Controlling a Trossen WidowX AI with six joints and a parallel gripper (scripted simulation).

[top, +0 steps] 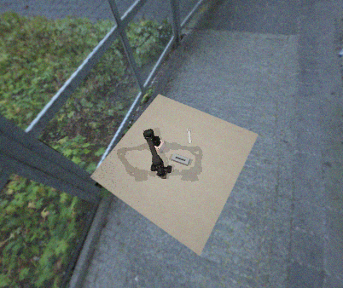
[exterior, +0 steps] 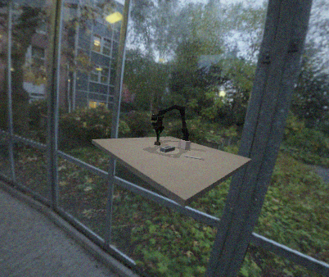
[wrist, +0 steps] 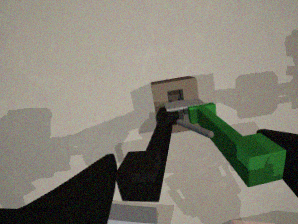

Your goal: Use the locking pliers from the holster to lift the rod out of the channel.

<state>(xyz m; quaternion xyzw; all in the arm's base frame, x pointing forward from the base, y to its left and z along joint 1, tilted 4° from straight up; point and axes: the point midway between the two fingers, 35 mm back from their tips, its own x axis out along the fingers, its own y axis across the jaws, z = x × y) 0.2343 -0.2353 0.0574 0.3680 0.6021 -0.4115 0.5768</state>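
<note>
My gripper tip is 120 mm above the dark holster and 10 mm past it. From my gripper tip the other things lie so: grey block: 220 mm to the left, 110 mm below, 50 mm ahead; then white bar: 540 mm to the left, 120 mm below, 20 mm behind; then dark rod: 220 mm to the left, 120 mm below, 60 mm ahead.
</note>
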